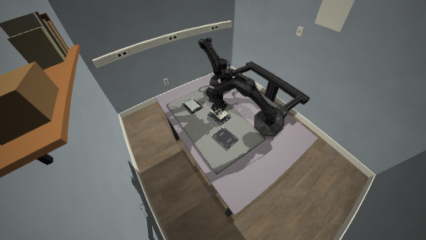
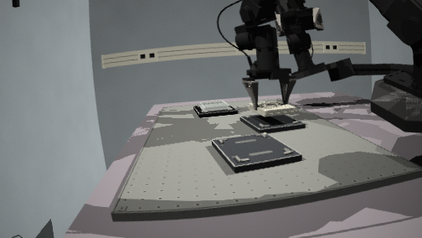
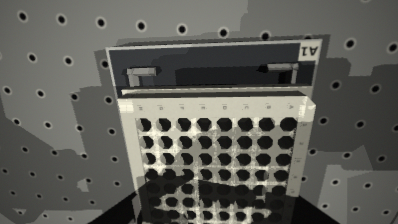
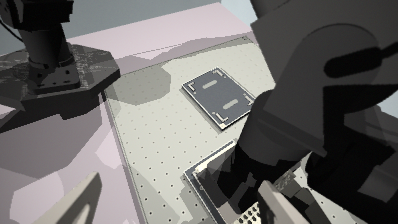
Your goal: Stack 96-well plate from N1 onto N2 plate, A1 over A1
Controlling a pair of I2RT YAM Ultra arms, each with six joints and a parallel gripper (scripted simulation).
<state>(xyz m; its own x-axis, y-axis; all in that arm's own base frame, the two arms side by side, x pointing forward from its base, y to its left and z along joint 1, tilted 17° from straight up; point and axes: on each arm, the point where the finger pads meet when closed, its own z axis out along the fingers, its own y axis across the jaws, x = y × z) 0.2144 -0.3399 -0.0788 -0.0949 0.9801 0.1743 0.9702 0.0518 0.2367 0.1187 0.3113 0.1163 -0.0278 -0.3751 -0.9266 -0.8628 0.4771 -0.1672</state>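
Right now my right hand is 9 cm short of the white 96-well plate, 2 cm to the right of it and 21 cm above it.
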